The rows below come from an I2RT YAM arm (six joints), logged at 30 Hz.
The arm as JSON. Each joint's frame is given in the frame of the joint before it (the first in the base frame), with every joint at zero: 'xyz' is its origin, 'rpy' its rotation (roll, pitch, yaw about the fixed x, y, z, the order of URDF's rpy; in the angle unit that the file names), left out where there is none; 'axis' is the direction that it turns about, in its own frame. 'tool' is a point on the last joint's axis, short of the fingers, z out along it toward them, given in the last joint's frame.
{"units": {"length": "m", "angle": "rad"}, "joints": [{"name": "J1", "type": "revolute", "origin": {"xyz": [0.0, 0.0, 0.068]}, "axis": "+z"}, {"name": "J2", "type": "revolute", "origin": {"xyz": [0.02, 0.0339, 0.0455]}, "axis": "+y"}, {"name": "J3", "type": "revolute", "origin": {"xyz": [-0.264, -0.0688, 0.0]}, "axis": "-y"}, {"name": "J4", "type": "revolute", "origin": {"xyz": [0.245, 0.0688, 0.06]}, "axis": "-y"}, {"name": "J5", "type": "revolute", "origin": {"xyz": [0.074, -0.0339, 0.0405]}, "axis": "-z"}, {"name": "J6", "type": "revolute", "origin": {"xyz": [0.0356, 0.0, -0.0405]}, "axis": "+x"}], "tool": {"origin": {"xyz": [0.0, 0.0, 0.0], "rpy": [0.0, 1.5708, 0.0]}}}
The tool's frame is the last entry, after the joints.
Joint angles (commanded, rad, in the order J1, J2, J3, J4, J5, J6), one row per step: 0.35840 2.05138 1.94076 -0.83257 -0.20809 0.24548; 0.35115 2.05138 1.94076 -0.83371 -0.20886 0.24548; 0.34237 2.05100 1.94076 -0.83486 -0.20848 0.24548; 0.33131 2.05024 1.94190 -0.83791 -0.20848 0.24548; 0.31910 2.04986 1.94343 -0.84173 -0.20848 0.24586; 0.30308 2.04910 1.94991 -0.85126 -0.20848 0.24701; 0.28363 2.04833 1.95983 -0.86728 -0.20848 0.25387; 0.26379 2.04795 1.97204 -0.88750 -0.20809 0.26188; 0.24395 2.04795 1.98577 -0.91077 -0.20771 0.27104; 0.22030 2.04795 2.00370 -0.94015 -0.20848 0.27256; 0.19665 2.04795 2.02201 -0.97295 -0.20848 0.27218; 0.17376 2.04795 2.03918 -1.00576 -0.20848 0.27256; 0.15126 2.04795 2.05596 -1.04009 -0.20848 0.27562
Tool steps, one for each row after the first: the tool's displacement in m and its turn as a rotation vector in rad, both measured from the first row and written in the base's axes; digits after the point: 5 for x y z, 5 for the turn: 0.00109 -0.00309 -0.00007 0.00019 0.00129 -0.00680; 0.00236 -0.00690 0.00002 -0.00036 0.00190 -0.01580; 0.00378 -0.01175 0.00052 -0.00074 0.00299 -0.02686; 0.00534 -0.01709 0.00092 -0.00117 0.00494 -0.03937; 0.00708 -0.02418 0.00268 -0.00133 0.00755 -0.05631; 0.00877 -0.03290 0.00510 0.00032 0.01520 -0.08122; 0.01012 -0.04186 0.00780 0.00162 0.02533 -0.10769; 0.01112 -0.05087 0.01063 0.00305 0.03766 -0.13512; 0.01190 -0.06159 0.01438 0.00144 0.04932 -0.15961; 0.01205 -0.07238 0.01804 -0.00228 0.06309 -0.18304; 0.01174 -0.08281 0.02135 -0.00566 0.07834 -0.20632; 0.01091 -0.09305 0.02447 -0.00796 0.09643 -0.23139
